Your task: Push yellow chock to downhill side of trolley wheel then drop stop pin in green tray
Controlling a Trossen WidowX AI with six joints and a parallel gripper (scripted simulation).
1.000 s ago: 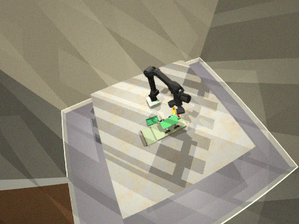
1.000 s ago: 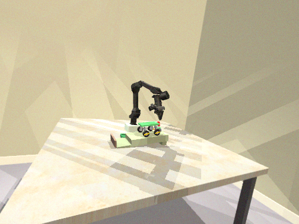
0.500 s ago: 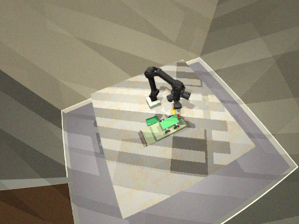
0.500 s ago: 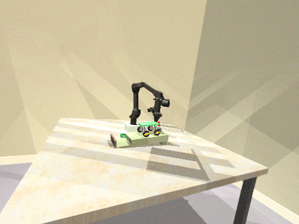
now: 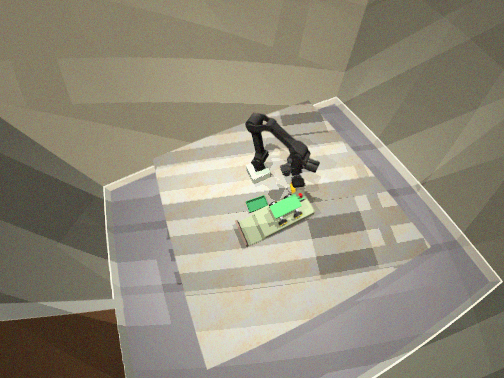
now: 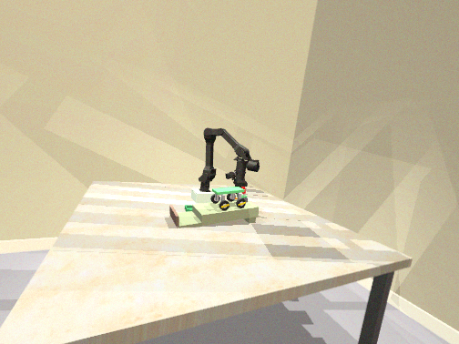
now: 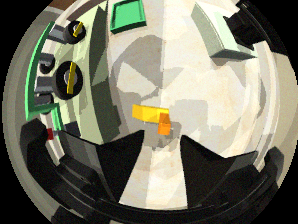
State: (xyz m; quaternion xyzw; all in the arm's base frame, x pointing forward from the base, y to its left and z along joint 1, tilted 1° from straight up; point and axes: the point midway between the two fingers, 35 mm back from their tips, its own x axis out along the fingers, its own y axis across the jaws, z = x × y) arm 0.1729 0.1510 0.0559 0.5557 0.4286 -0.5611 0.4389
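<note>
Now: gripper tip 20 mm short of the yellow chock and 60 mm above it. The rest, counted from my gripper tip: pale green ramp (160 mm ahead, 130 mm to the right, 40 mm below); red-headed stop pin (130 mm ahead, 20 mm to the right, 40 mm above); trolley (160 mm ahead, 120 mm to the right, 20 mm above).
</note>
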